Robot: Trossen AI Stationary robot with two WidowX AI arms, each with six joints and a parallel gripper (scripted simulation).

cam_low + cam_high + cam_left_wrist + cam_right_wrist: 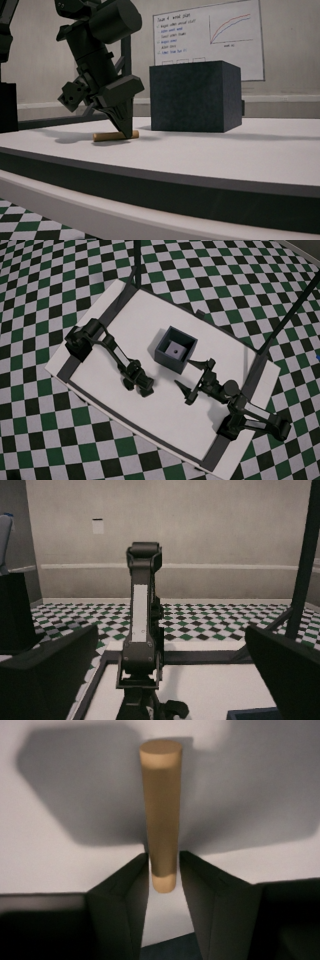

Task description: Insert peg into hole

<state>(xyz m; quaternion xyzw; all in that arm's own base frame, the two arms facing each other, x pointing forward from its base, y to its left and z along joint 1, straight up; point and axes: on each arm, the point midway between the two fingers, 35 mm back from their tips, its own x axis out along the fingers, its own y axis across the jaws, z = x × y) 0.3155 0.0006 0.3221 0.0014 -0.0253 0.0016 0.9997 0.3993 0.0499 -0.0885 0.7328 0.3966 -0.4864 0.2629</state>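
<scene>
My right gripper is now 1 cm short of the tan peg and 3 cm above it. The rest, counted from my right hand: dark border strip (23 cm ahead, 5 cm to the left, 3 cm below); pale plate (21 cm behind, 7 cm to the left, 1 cm above).
</scene>
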